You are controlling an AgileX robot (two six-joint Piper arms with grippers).
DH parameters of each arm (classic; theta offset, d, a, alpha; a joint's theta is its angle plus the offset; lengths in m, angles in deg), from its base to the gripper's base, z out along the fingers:
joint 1: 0 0.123 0 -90
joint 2: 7.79 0 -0.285 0
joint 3: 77.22 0 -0.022 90
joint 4: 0 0.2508 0 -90
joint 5: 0 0 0.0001 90
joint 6: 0 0.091 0 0
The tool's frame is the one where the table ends.
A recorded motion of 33 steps. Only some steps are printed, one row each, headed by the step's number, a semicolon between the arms.
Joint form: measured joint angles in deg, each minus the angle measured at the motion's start. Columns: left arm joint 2, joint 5, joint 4, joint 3, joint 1, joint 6; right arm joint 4, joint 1, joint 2, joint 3, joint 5, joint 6.
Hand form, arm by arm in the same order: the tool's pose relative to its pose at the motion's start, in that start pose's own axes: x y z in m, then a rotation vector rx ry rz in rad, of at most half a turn. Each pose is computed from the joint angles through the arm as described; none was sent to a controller.
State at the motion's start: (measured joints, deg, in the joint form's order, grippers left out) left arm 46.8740 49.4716 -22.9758 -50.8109 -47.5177 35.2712; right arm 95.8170 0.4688 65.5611 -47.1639 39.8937 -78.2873
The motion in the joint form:
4: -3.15 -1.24 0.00 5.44 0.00 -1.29; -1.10 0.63 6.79 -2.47 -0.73 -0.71
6: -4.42 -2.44 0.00 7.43 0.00 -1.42; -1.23 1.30 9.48 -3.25 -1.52 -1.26
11: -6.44 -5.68 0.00 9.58 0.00 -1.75; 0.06 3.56 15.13 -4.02 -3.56 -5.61
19: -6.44 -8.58 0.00 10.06 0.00 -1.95; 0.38 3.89 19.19 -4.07 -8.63 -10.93
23: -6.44 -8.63 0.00 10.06 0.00 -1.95; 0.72 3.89 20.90 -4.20 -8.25 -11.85
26: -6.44 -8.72 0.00 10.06 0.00 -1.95; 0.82 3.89 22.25 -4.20 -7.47 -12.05
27: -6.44 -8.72 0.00 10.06 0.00 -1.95; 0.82 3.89 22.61 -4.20 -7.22 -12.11
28: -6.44 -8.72 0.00 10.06 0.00 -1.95; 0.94 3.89 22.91 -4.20 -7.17 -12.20
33: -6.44 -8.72 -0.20 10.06 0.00 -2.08; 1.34 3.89 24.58 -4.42 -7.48 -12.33
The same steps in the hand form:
4: 0.0222 -0.0063 0.0036 0.0002 0.0183 -0.0343; 0.0065 -0.0211 0.0247 0.0233 0.0695 0.0189
6: 0.0296 -0.0080 0.0046 -0.0080 0.0125 -0.0401; 0.0114 -0.0288 0.0354 0.0342 0.0984 0.0260
11: 0.0351 -0.0090 0.0031 -0.0396 -0.0319 -0.0461; 0.0287 -0.0426 0.0590 0.0489 0.1626 0.0100
19: 0.0335 -0.0065 0.0043 -0.0660 -0.0659 -0.0515; 0.0438 -0.0638 0.0711 0.1382 0.2153 -0.0476
23: 0.0335 -0.0065 0.0043 -0.0665 -0.0666 -0.0515; 0.0500 -0.0692 0.0760 0.1357 0.2354 -0.0425
26: 0.0333 -0.0064 0.0043 -0.0674 -0.0679 -0.0515; 0.0557 -0.0727 0.0797 0.1264 0.2537 -0.0296
27: 0.0333 -0.0064 0.0043 -0.0674 -0.0679 -0.0515; 0.0572 -0.0736 0.0806 0.1231 0.2588 -0.0266
28: 0.0333 -0.0064 0.0043 -0.0674 -0.0679 -0.0515; 0.0584 -0.0746 0.0814 0.1233 0.2619 -0.0233
33: 0.0332 -0.0066 0.0043 -0.0653 -0.0693 -0.0563; 0.0642 -0.0807 0.0859 0.1340 0.2782 -0.0063

